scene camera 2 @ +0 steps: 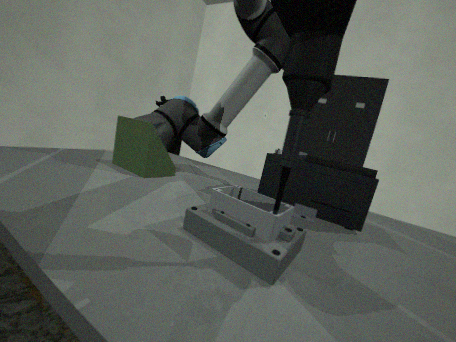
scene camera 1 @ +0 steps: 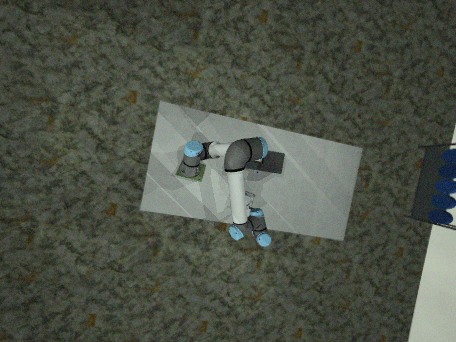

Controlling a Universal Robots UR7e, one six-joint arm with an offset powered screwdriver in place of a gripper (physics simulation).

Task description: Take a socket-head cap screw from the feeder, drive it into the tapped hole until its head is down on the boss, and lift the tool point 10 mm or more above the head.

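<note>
The screwdriver (scene camera 2: 275, 211) hangs upright from the arm in scene camera 2, and the lower end of its dark, thin bit is at the near right end of the open light-grey housing (scene camera 2: 246, 204). The housing sits on a grey fixture block (scene camera 2: 230, 246). The near wall hides the inside of the housing, so the boss, the tapped hole and any screw at the bit tip cannot be made out. The dark feeder (scene camera 2: 320, 192) (scene camera 1: 273, 162) stands behind the housing. In scene camera 1 the arm covers the tool, and part of the housing (scene camera 1: 249, 196) shows beside the forearm.
The arm's base stands by a green wedge-shaped block (scene camera 2: 140, 150) at the left of the grey table (scene camera 1: 310, 190) (scene camera 2: 150, 295). A tall dark panel (scene camera 2: 350, 120) rises behind the feeder. A dark rack with blue round things (scene camera 1: 445, 186) stands off the table at the right.
</note>
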